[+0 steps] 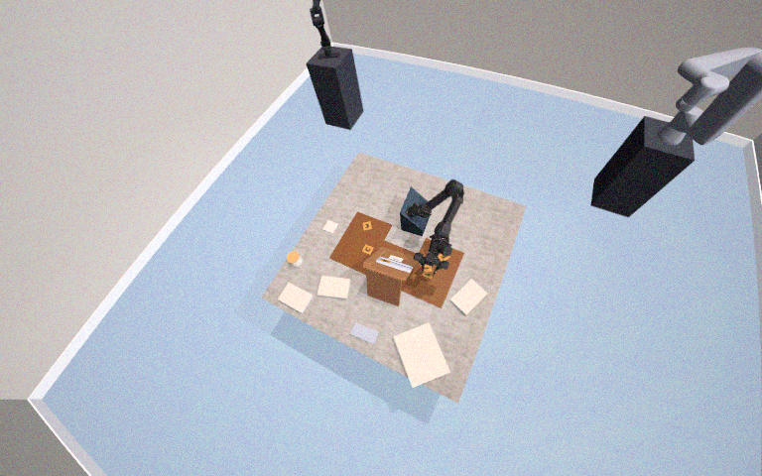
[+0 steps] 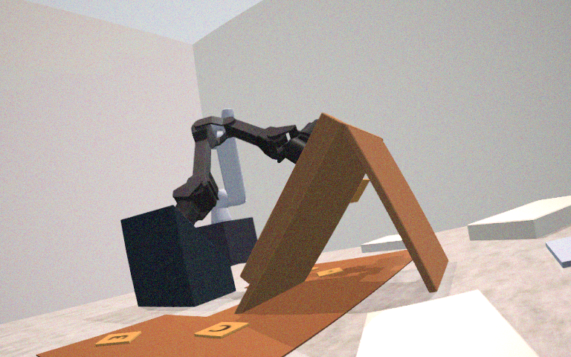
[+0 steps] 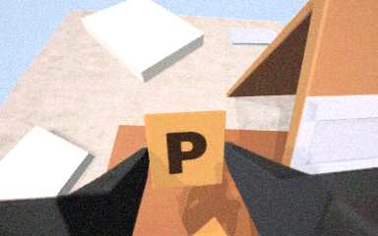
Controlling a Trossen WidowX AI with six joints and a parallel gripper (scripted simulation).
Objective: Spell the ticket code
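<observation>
My gripper tip is now right at the orange tile marked p. The rest, counted from my gripper tip: j tile: 100 mm behind, 40 mm to the right, 170 mm below; white ticket: 50 mm behind, 220 mm to the right, 70 mm below; orange tile marked 5: 20 mm ahead, 250 mm to the right.
</observation>
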